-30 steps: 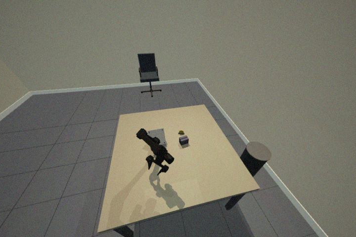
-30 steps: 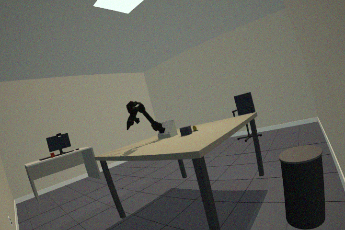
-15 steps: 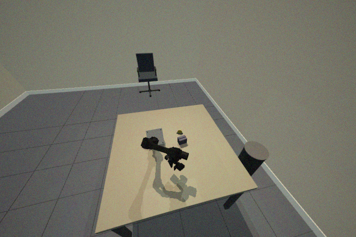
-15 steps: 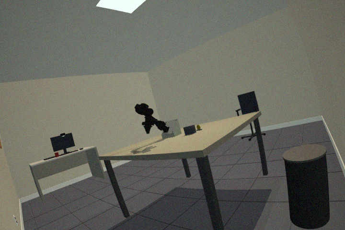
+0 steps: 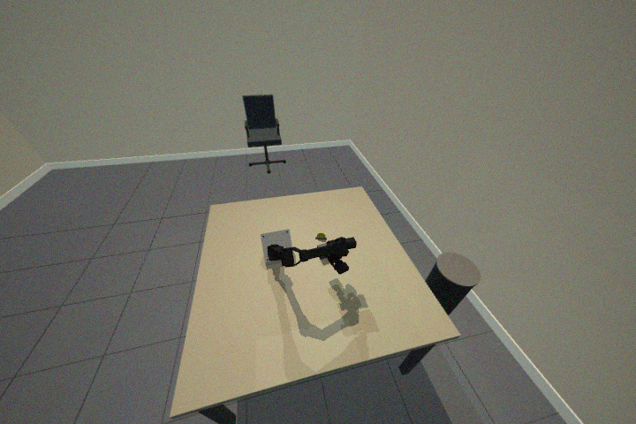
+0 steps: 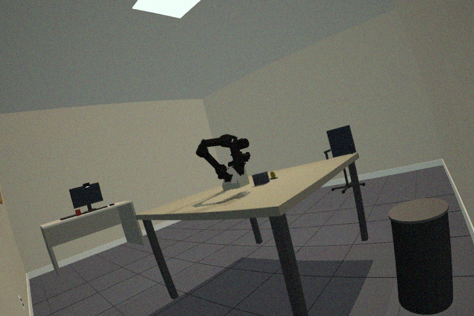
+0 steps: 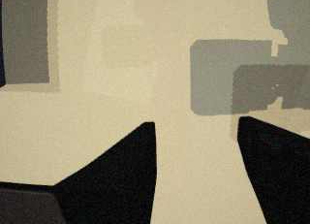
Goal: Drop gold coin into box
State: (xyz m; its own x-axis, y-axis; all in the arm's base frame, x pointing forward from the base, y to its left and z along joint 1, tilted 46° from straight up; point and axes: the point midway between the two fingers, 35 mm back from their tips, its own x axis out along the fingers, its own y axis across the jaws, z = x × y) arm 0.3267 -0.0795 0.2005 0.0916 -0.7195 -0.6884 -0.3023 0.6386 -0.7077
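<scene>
Now: gripper tip 320 mm to the right of the gold coin and 80 mm above it.
</scene>
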